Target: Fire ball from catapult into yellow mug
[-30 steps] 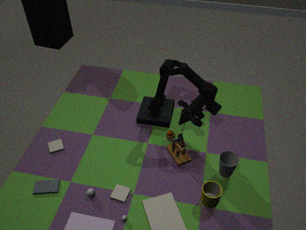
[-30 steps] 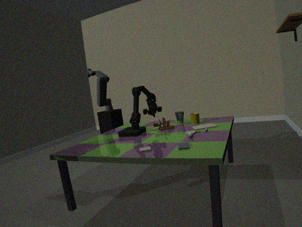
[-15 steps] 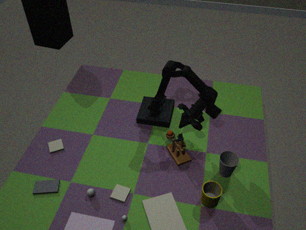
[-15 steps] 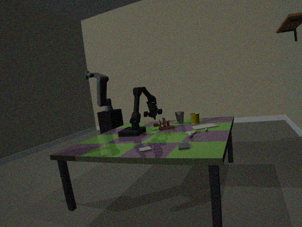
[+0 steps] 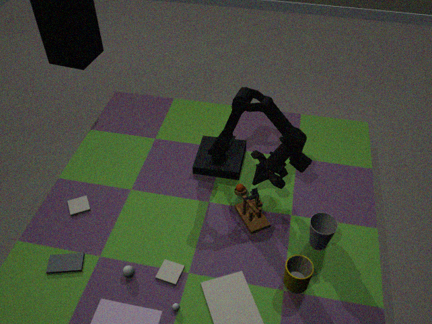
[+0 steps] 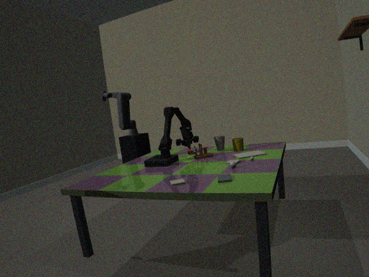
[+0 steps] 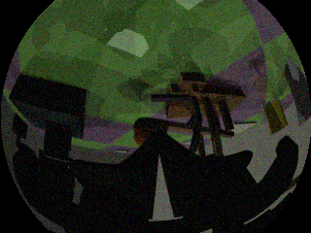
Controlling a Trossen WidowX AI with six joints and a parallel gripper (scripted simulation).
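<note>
Now: gripper tip 20 mm short of the orange ball, 50 mm to the left of it and 10 mm above it. Round my gripper tip: yellow mug 320 mm ahead, 240 mm to the left, 40 mm below; then white sheet 470 mm ahead, 60 mm to the left, 70 mm below; then wooden catapult 60 mm ahead, 10 mm to the left, 20 mm below.
</note>
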